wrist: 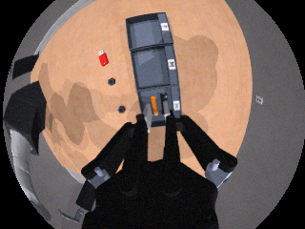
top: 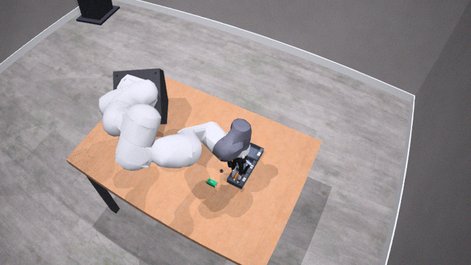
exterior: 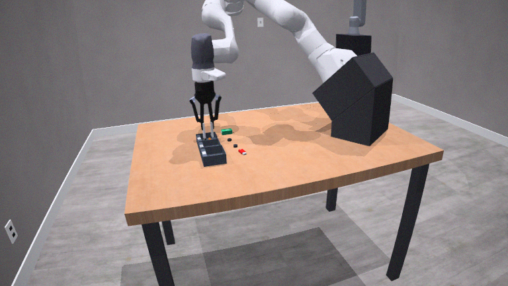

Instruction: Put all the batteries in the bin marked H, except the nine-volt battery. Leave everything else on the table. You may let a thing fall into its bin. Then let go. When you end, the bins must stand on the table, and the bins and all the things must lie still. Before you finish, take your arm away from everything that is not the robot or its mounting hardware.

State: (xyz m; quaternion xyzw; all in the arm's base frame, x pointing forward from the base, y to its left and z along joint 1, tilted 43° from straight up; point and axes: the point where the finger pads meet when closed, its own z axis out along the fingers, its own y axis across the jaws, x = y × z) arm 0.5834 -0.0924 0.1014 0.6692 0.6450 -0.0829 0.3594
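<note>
The orange battery lies 1 cm behind my hand and 5 cm below it. The rest, counted from my hand: black cylindrical battery: 2 cm ahead, 5 cm below; green flat board: 10 cm behind, 7 cm to the right, 5 cm below.
</note>
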